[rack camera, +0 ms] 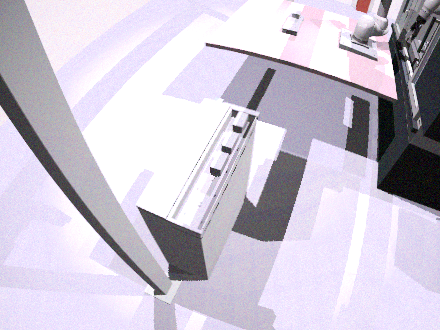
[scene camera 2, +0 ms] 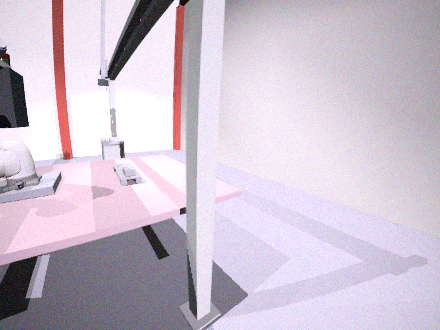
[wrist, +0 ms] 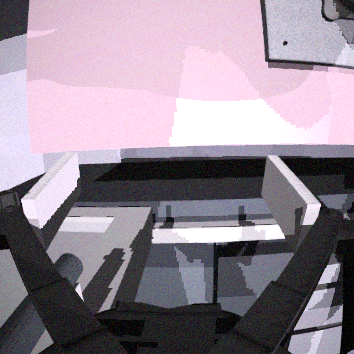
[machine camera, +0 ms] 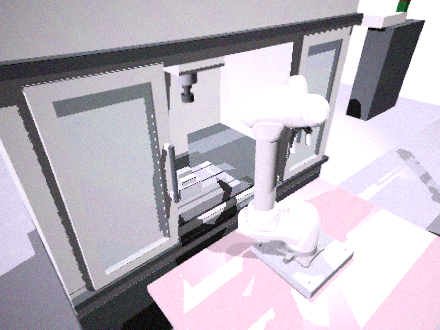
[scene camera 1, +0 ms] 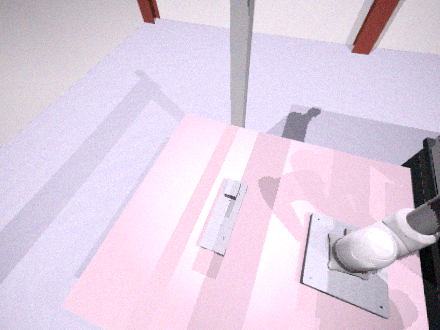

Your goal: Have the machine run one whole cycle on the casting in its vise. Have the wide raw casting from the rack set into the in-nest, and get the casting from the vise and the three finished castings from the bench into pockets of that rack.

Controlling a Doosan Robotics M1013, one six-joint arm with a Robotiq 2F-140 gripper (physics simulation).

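Seen in the pictures: gripper, between the fingertips: [rack camera: 407, 39] [wrist: 170, 173] [machine camera: 300, 148]; arm's base, origin of its link: [rack camera: 359, 41] [scene camera 2: 24, 183] [machine camera: 300, 249] [scene camera 1: 346, 255].
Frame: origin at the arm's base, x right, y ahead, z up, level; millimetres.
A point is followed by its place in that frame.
The machine's left door [machine camera: 105, 175] {x 685, y -539, z 538 mm} and right door [machine camera: 325, 105] stand apart, with the doorway open. Inside, a spindle [machine camera: 187, 92] {x -76, y -940, z 593 mm} hangs above and behind the pale vise [machine camera: 189, 186] {x 151, y -696, z 120 mm}; whether a casting is in it I cannot tell. My gripper [machine camera: 301, 137] [wrist: 170, 173] {x -392, y -293, z 325 mm} is open and empty, high beside the right door; the wrist view looks past its fingers at the doorway and table edge. A narrow cabinet [rack camera: 227, 200] {x -1837, y 750, z -168 mm} [scene camera 2: 111, 150] {x -1412, y 820, z -68 mm} holds three grey blocks [rack camera: 240, 121] {x -1500, y 785, z 56 mm} [rack camera: 229, 142] {x -1652, y 800, z 55 mm} [rack camera: 218, 163] {x -1786, y 812, z 55 mm} in its top channel. A grey fixture plate [scene camera 1: 214, 239] {x -104, y 666, z 5 mm} bears one block [scene camera 1: 232, 188] {x 193, y 639, z 55 mm} [scene camera 2: 129, 171] {x 248, y 627, z 42 mm} at one end.
The fixture plate and my arm's base plate [scene camera 1: 322, 295] {x -196, y 94, z -26 mm} [machine camera: 322, 275] {x 73, y 162, z 9 mm} are on the pink table [scene camera 1: 150, 215] {x -58, y 1088, z -45 mm} [wrist: 110, 115] {x -530, y -237, z -45 mm}. A gantry post [scene camera 1: 240, 65] {x 834, y 749, z 419 mm} [scene camera 2: 205, 150] {x 934, y 743, z 282 mm} [rack camera: 75, 150] {x -2281, y 999, z 673 mm} stands beyond the table. The gantry's dark head [scene camera 2: 103, 82] {x -1739, y 814, z 979 mm} hangs above the cabinet. A door handle [wrist: 70, 265] {x -488, y -363, z 316 mm} lies below my left finger.
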